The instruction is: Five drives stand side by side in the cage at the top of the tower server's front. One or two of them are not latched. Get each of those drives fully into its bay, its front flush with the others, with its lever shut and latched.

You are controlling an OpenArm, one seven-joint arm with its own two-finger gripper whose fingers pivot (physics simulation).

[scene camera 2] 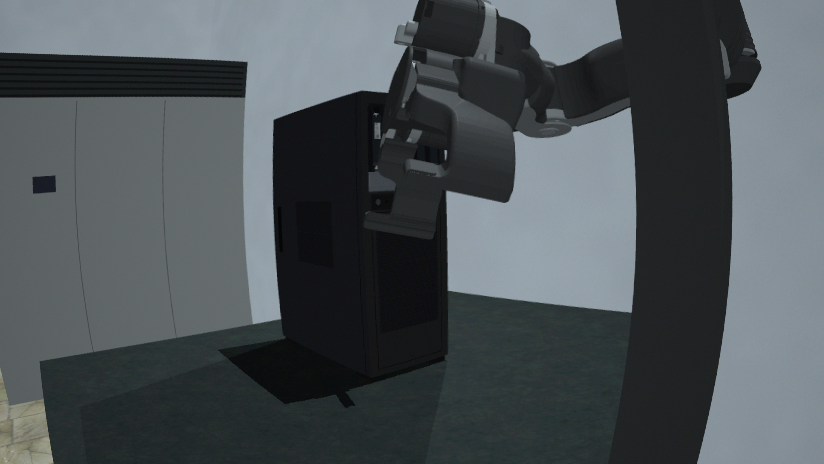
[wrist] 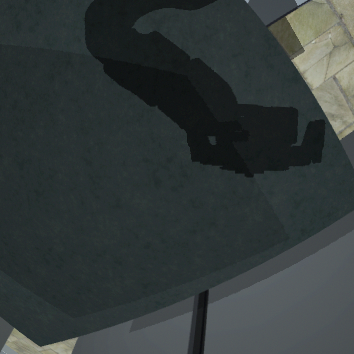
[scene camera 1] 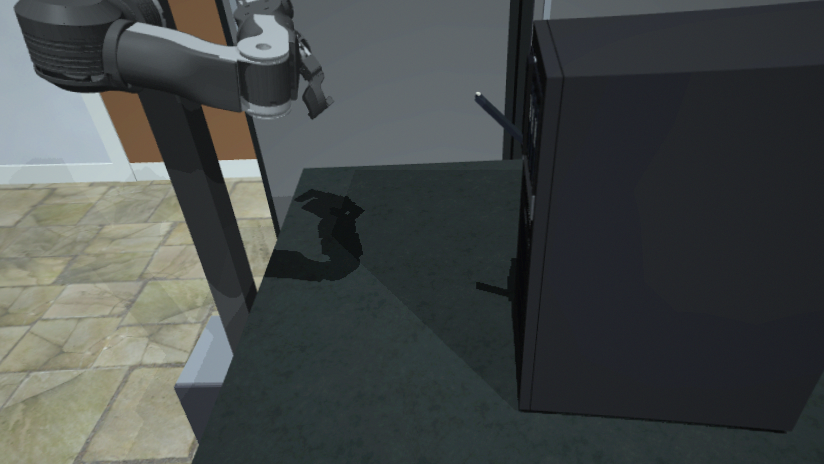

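The dark tower server stands upright on the table. In scene camera 1 one drive lever sticks out from the upper front, slanting up and away from it; its tip is light. The drive cage shows edge-on there, so drive fronts cannot be compared. In scene camera 2 the arm hides most of the drive cage, and which bay the lever belongs to cannot be told. My gripper is open and empty, high above the table, in front of the server and well apart from the lever. The wrist view does not show the server.
The dark green table carries shadows of the arm and lever. The arm's post stands beyond the table's edge. A grey cabinet stands behind the table's left side in scene camera 2.
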